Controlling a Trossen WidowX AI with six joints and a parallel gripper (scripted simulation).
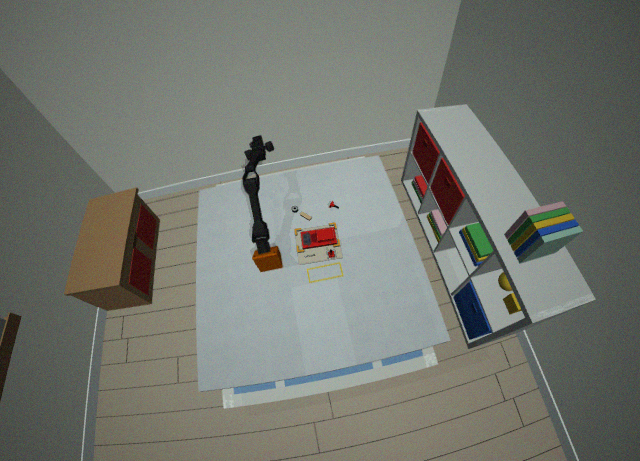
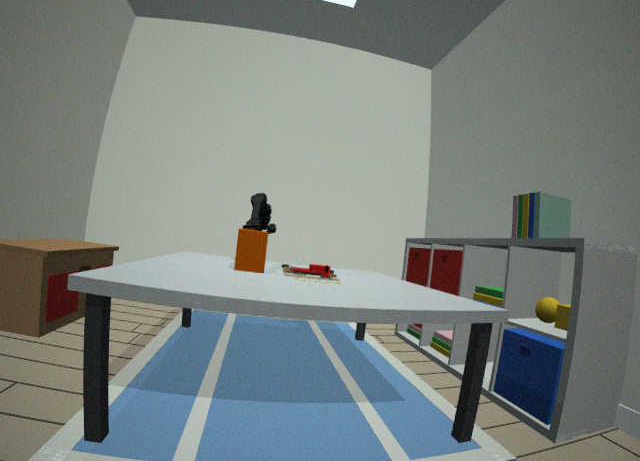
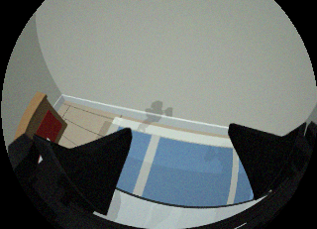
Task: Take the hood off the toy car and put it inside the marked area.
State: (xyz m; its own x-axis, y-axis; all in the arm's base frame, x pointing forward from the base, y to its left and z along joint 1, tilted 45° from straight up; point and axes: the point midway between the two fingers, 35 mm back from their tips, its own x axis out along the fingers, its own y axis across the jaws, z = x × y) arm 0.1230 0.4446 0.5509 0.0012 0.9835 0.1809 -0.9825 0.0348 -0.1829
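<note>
The hood lies 22 cm ahead of my gripper tip, 70 cm to the right of it and 14 cm below it. The rest, counted from my gripper tip: tan block: 16 cm ahead, 51 cm to the right, 17 cm below; dark ring: 11 cm ahead, 44 cm to the right, 17 cm below.
</note>
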